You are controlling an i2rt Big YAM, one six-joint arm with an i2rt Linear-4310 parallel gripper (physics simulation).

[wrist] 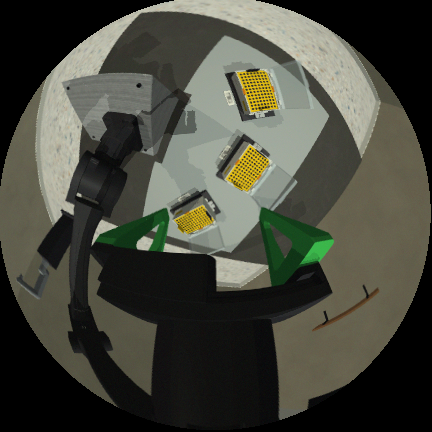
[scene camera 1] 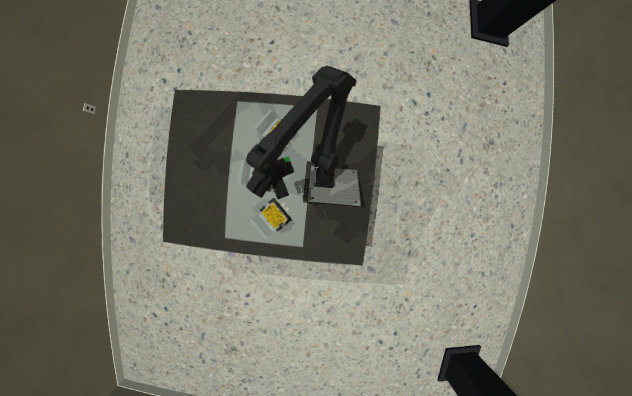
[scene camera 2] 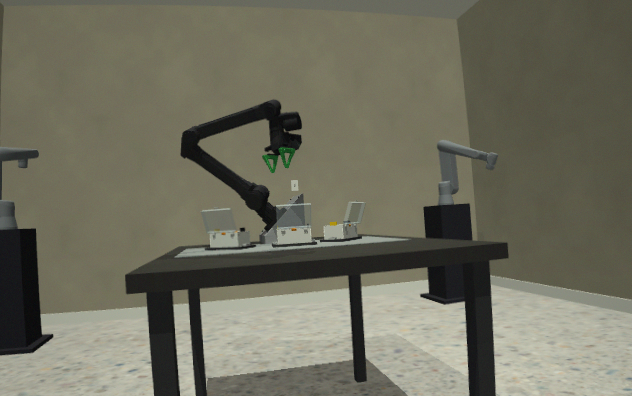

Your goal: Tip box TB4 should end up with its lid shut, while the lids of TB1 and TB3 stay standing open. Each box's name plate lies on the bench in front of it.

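Frame: origin at the arm's base, x ahead, y up, z right, level; centimetres.
Where they show: gripper, between the fingertips: (wrist: pixel 213 212) (scene camera 2: pixel 279 170); arm's base, origin of its link: (wrist: pixel 125 130) (scene camera 1: pixel 324 178) (scene camera 2: pixel 276 220).
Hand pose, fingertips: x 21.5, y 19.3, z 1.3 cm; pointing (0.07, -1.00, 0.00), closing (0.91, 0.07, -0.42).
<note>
Things, the pixels of their top centre, and the offset from my fingertips. Level surfaces: height alone.
- TB4, centre of its top: (wrist: pixel 193 223) (scene camera 1: pixel 277 132) dz +20.8, dx +3.9, dy -21.3 cm
- middle box TB3, centre of its top: (wrist: pixel 245 168) (scene camera 2: pixel 292 226) dz -1.7, dx +10.3, dy -22.2 cm
- TB1, centre of its top: (wrist: pixel 261 87) (scene camera 1: pixel 273 216) dz -22.4, dx +3.5, dy -21.3 cm
- pale mat, height of its surface: dy -28.8 cm
Three white boxes with yellow perforated tops stand in a row, their clear lids upright; the name plates are too small to read. TB4 (scene camera 1: pixel 275 126) (scene camera 2: pixel 229 240) (wrist: pixel 194 220), partly behind the arm in scene camera 1, has its lid (scene camera 2: pixel 220 220) (wrist: pixel 209 240) open. The middle box TB3 (scene camera 2: pixel 294 235) (wrist: pixel 247 167) has its lid (scene camera 2: pixel 294 215) (wrist: pixel 274 186) open and is mostly hidden under the arm in scene camera 1. TB1 (scene camera 1: pixel 274 215) (scene camera 2: pixel 340 231) (wrist: pixel 257 91) has its lid (scene camera 2: pixel 355 212) (wrist: pixel 296 85) open. My green-fingered gripper (scene camera 2: pixel 279 169) (wrist: pixel 213 212) is open, empty, and high above the boxes.
The boxes stand on a pale mat (scene camera 1: pixel 240 230) (wrist: pixel 300 130) on a dark bench (scene camera 1: pixel 195 200) (scene camera 2: pixel 475 250). The arm's grey base plate (scene camera 1: pixel 345 192) (wrist: pixel 110 85) is on the name-plate side. The lids stand on the opposite side. Another grey arm (scene camera 2: pixel 448 167) stands beyond the bench.
</note>
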